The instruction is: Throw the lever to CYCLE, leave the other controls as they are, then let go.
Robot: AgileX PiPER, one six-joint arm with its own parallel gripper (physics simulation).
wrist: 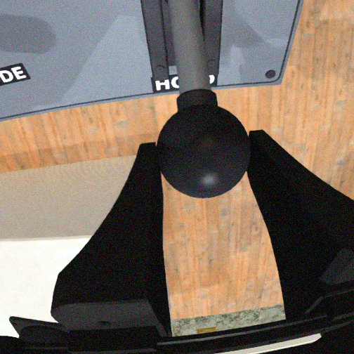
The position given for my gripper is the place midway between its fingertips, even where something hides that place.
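There is my gripper [202, 153]. And I can see a lever [203, 150] as well.
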